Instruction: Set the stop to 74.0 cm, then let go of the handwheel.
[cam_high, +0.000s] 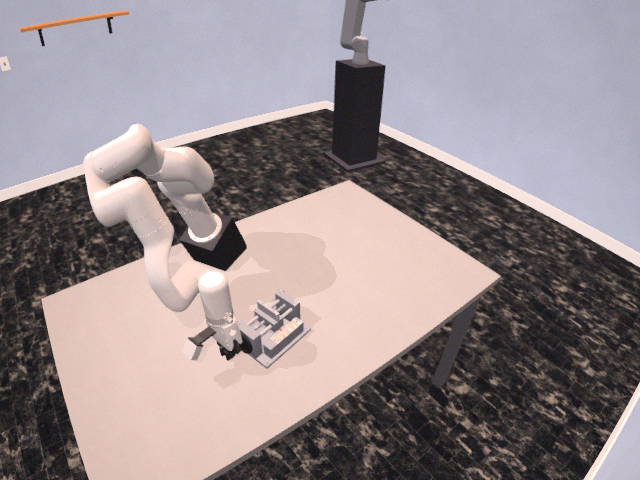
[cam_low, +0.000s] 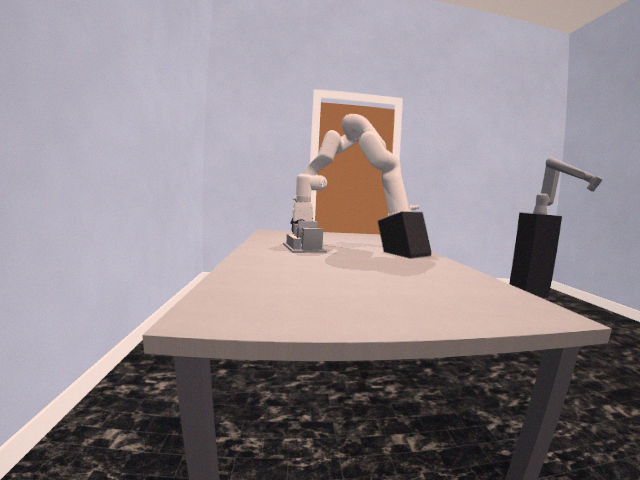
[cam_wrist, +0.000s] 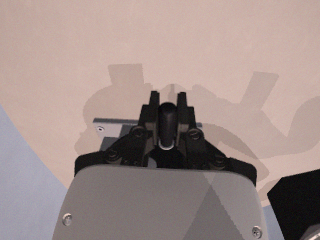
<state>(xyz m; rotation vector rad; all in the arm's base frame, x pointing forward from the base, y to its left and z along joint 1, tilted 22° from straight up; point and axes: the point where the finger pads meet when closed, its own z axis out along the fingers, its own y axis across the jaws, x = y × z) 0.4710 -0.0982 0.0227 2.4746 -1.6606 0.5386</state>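
My gripper is now 2 cm to the right of the black handwheel and 1 cm below it. From my hand the other things lie so: handwheel knob 1 cm to the left; then sliding stop block 3 cm behind, 16 cm to the left, 4 cm above.
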